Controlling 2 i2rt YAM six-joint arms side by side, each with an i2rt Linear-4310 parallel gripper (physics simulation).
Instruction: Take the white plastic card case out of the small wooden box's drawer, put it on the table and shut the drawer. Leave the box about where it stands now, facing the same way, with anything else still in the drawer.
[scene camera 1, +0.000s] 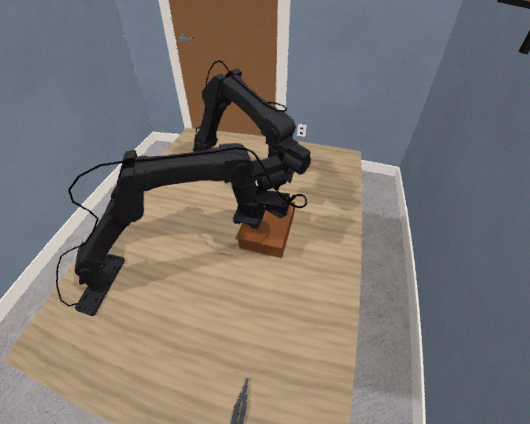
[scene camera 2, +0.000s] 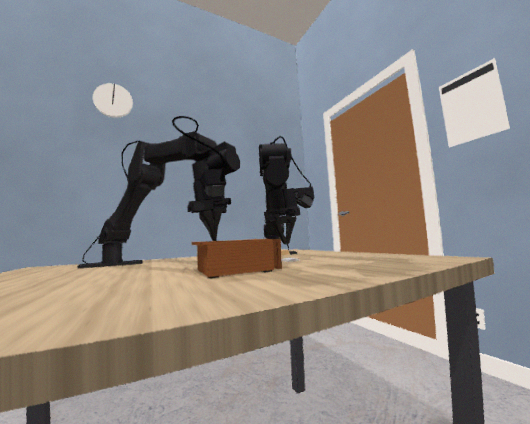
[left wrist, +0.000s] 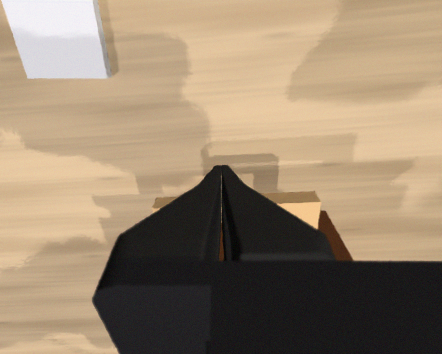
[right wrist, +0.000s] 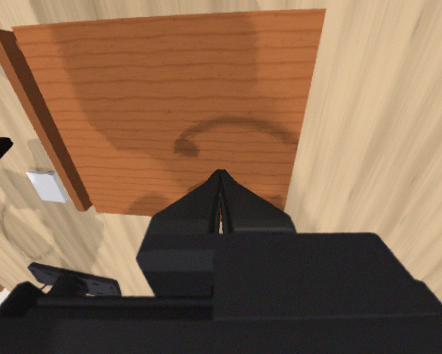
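Where they show: left gripper, fingertip midpoint: (scene camera 1: 277, 189) (scene camera 2: 286, 244) (left wrist: 221, 176) (right wrist: 4, 140); right gripper, fingertip midpoint: (scene camera 1: 255, 227) (scene camera 2: 214, 241) (right wrist: 220, 176); left arm's base, link origin: (right wrist: 77, 279); right arm's base, link origin: (scene camera 1: 101, 283) (scene camera 2: 112, 265).
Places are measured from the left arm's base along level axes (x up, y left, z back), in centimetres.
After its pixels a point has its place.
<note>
The small reddish wooden box (scene camera 1: 261, 241) @[z -41.5, x 7.5, y -32.3 cm] (scene camera 2: 235, 257) @[z -46.5, x 4.0, y -24.8 cm] (right wrist: 200, 65) @[z -44.6, x 7.6, y -26.5 cm] stands on the table. Its drawer front (scene camera 2: 278, 254) @[z -44.8, x 3.8, y -14.3 cm] (left wrist: 336, 235) @[z -44.6, x 3.3, y -13.6 cm] (right wrist: 47, 122) @[z -39.5, x 7.1, y -15.2 cm] sits up against the box's end, so the drawer looks shut. The drawer's pale handle (left wrist: 305, 198) @[z -41.6, x 4.1, y -10.5 cm] is partly hidden by my left fingers. The white card case (scene camera 2: 291, 259) @[z -29.0, x 0.7, y -4.2 cm] (left wrist: 60, 47) @[z -26.9, x 0.7, y -4.1 cm] (right wrist: 48, 187) @[z -26.9, x 0.7, y -4.1 cm] lies flat on the table, apart from the box, beyond the handle side. My left gripper (scene camera 2: 287, 243) @[z -36.6, x 5.8, y -8.7 cm] (left wrist: 221, 176) @[z -36.6, x 5.8, y -8.7 cm] is shut and empty, above the handle. My right gripper (scene camera 2: 215, 239) @[z -37.9, x 7.6, y -28.5 cm] (right wrist: 220, 176) @[z -37.9, x 7.6, y -28.5 cm] is shut and empty, low over the box top. The drawer's inside is hidden.
The wooden table (scene camera 1: 215, 325) @[z -39.7, x 0.0, y -57.1 cm] (scene camera 2: 150, 320) @[z -69.8, x 0.0, y -37.7 cm] carries both arms. The right arm's base plate (scene camera 1: 86, 302) @[z -2.7, x 1.0, y -69.9 cm] is at the left in scene camera 1. The left arm's base plate (right wrist: 102, 286) @[z -1.6, x 1.0, y -6.9 cm] shows at the lower left of the right wrist view. The two forearms are close together above the box.
</note>
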